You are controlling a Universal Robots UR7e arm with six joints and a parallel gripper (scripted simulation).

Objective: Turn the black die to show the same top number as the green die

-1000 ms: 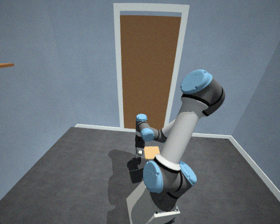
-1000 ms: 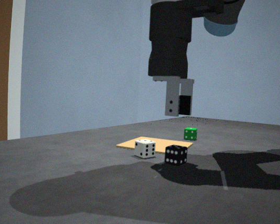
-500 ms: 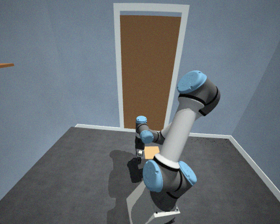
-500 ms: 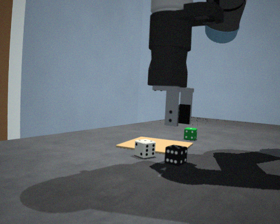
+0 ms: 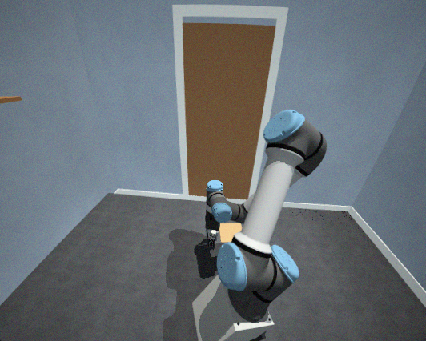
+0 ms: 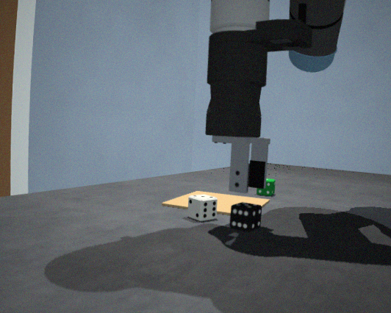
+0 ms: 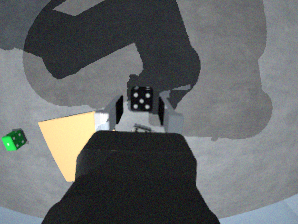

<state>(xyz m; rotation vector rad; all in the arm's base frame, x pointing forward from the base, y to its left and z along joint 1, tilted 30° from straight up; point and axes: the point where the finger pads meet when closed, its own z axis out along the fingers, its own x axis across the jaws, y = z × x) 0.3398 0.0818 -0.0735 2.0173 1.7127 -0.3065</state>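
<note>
Now: hand 50 mm above the black die. Also, from my hand: white die: 70 mm ahead, 50 mm below, 20 mm to the right; then tan mat: 120 mm to the right, 80 mm ahead, 60 mm below; then green die: 270 mm to the right, 50 mm below, 40 mm ahead.
</note>
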